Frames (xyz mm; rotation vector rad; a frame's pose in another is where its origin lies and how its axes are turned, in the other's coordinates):
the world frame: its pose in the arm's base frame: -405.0 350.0 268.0 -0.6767 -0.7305 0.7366
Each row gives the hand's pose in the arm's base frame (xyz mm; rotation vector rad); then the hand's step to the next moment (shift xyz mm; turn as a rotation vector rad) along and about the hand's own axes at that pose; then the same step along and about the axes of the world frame.
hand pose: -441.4 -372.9 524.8 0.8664 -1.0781 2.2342
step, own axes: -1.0 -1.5 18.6 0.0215 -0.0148 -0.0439
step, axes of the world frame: -4.2 -17.5 -5.0 0.0278 0.0318 0.0287
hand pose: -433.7 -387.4 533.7 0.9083 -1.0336 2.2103
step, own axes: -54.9 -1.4 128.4 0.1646 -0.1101 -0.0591
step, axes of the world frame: -38.1 -106.5 -81.9 0.1320 -0.0145 0.1584
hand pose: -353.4 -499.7 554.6 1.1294 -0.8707 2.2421
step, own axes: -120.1 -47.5 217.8 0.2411 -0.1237 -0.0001
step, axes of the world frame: 7.2 -162.6 -194.0 0.1450 -0.0981 0.2068
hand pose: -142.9 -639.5 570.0 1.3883 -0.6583 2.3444
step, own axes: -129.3 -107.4 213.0 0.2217 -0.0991 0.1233
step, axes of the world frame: 115.3 -109.9 -219.7 0.1310 -0.1995 0.1311
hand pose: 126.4 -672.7 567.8 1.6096 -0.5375 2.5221
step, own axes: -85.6 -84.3 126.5 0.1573 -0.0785 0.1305
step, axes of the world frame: 120.0 -27.4 -123.6 0.1141 -0.1729 0.0709
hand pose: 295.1 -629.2 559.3 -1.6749 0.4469 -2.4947
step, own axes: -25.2 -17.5 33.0 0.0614 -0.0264 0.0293
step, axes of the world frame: 33.0 -0.7 -30.6 0.0309 -0.0539 0.0383
